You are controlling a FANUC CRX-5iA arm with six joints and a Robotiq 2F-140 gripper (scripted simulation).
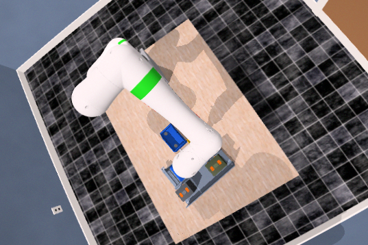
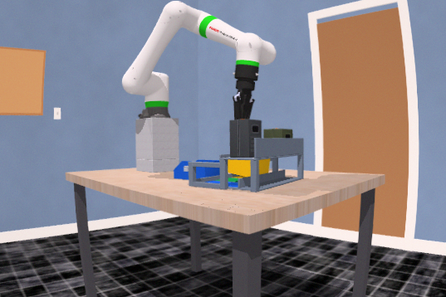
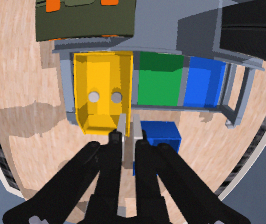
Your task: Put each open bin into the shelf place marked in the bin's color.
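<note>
Now: hand 140 mm above the yellow bin, 40 mm to the right of it and 20 mm past it. Round my hand: dark box (180 mm ahead, 140 mm to the right, 30 mm below); blue bin (160 mm below, 150 mm behind, 110 mm to the right).
</note>
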